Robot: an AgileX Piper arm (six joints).
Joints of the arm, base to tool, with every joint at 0 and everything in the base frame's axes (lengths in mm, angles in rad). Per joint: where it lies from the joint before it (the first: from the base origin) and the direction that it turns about. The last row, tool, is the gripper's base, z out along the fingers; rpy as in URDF.
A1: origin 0.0 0.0 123.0 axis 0 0 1
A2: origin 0.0 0.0 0.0 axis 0 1 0
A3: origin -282.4 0.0 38.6 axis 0 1 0
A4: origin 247.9 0.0 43.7 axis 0.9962 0 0.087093
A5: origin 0.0 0.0 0.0 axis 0 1 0
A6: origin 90.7 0.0 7.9 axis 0.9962 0 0.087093
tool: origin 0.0 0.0 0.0 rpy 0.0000 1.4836 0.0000
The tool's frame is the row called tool.
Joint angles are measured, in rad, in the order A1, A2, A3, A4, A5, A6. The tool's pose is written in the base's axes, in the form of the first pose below.
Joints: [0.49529 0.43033 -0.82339 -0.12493 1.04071 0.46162]
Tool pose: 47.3 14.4 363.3; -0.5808 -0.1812 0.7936; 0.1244 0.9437 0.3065; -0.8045 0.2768 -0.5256
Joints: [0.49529 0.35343 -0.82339 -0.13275 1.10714 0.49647]
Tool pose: 28.8 3.3 361.2; -0.5763 -0.1536 0.8027; 0.1662 0.9397 0.2991; -0.8002 0.3057 -0.5160
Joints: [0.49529 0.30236 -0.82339 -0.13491 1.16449 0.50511]
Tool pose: 15.9 -4.2 357.8; -0.5812 -0.1395 0.8017; 0.1782 0.9395 0.2927; -0.7940 0.3129 -0.5212
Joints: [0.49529 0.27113 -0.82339 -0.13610 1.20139 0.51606]
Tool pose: 8.1 -8.7 355.2; -0.5862 -0.1269 0.8001; 0.1906 0.9383 0.2884; -0.7874 0.3216 -0.5259
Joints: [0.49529 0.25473 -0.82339 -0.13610 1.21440 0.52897]
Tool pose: 4.2 -10.9 354.2; -0.5855 -0.1189 0.8019; 0.2055 0.9351 0.2887; -0.7842 0.3338 -0.5231
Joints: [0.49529 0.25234 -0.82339 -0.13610 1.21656 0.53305]
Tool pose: 3.6 -11.2 354.0; -0.5858 -0.1163 0.8020; 0.2097 0.9342 0.2886; -0.7828 0.3373 -0.5229
